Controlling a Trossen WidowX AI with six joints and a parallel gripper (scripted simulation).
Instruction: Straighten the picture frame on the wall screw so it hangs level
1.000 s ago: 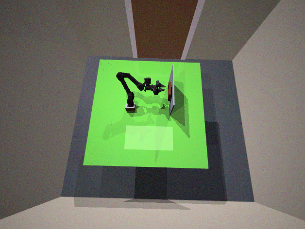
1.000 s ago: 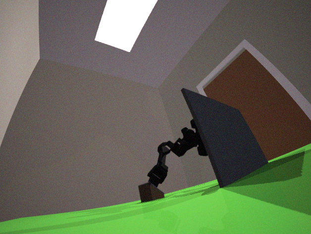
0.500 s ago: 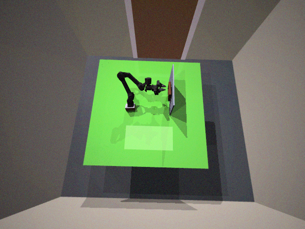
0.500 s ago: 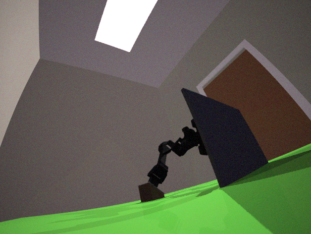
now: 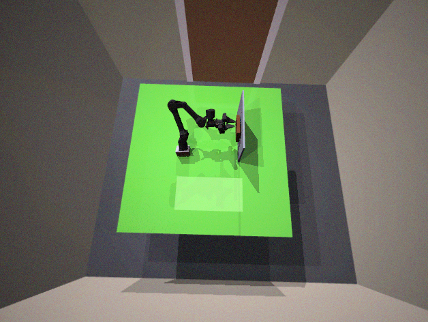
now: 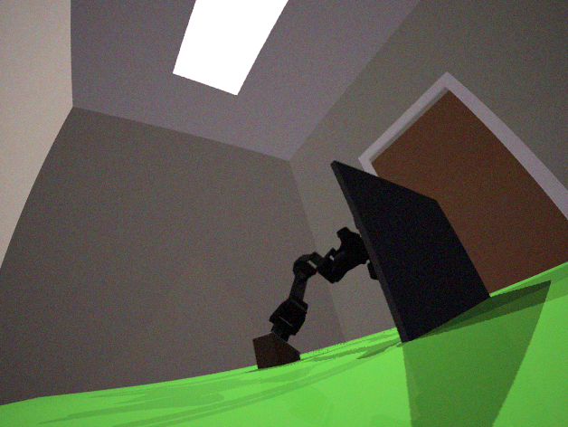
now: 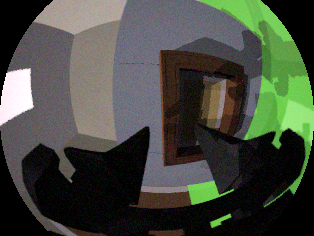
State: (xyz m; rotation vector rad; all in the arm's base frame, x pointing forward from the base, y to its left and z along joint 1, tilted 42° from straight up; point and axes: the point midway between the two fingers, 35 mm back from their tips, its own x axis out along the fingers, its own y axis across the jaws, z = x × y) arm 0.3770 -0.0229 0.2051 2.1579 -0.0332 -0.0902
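My gripper tip is now 3 cm short of the brown picture frame, 1 cm to the left of it and 5 cm above it. Round my gripper tip: grey wall panel (4 cm ahead, 7 cm below).
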